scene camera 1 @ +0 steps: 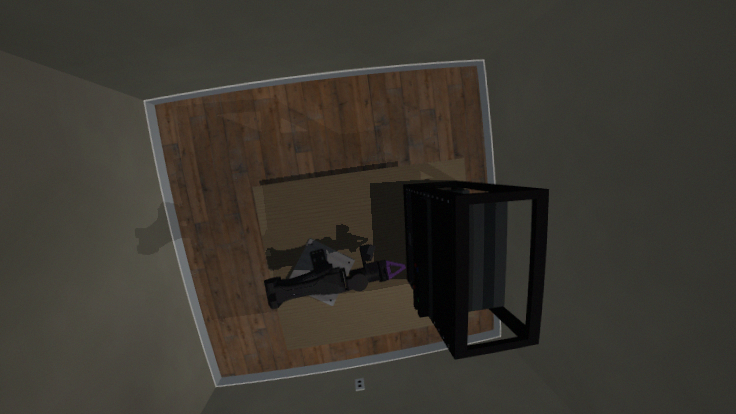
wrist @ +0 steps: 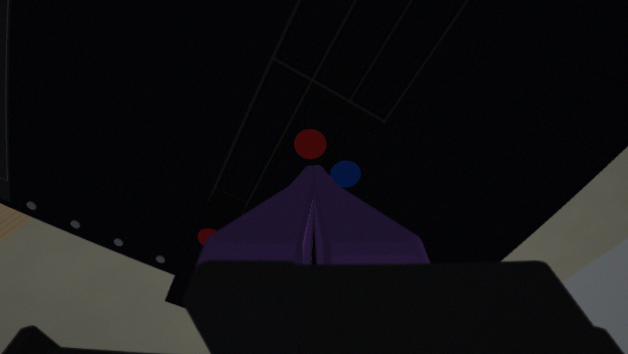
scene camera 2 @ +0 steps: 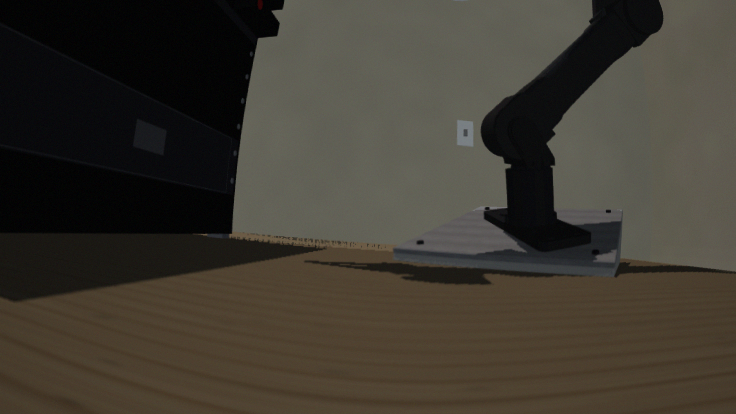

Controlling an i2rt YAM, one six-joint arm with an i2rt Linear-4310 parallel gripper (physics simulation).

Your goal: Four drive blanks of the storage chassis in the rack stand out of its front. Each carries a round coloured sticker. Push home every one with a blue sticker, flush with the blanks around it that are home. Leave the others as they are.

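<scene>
My gripper [scene camera 1: 405, 266] [wrist: 313, 177] is shut with nothing between its purple fingers. Its tips point at the dark front of the storage chassis. In the wrist view a blue sticker [wrist: 345, 174] shows just right of the fingertips, its lower left edge against the finger's outline. A red sticker [wrist: 310, 144] shows just above the tips. Another red sticker [wrist: 206, 236] is partly hidden by the left finger. A green sticker does not show. A red spot [scene camera 2: 260, 4] is at the top edge in scene camera 2. I cannot tell whether the tips touch a blank.
The black rack [scene camera 1: 461, 278] [scene camera 2: 246, 66] stands at the right in scene camera 1, with screws along its front rail. The arm's grey base plate [scene camera 1: 329, 298] [scene camera 2: 447, 248] is on the wooden table top [scene camera 1: 355, 319] [scene camera 2: 360, 334]. A wall outlet [scene camera 1: 359, 384] is beyond the floor.
</scene>
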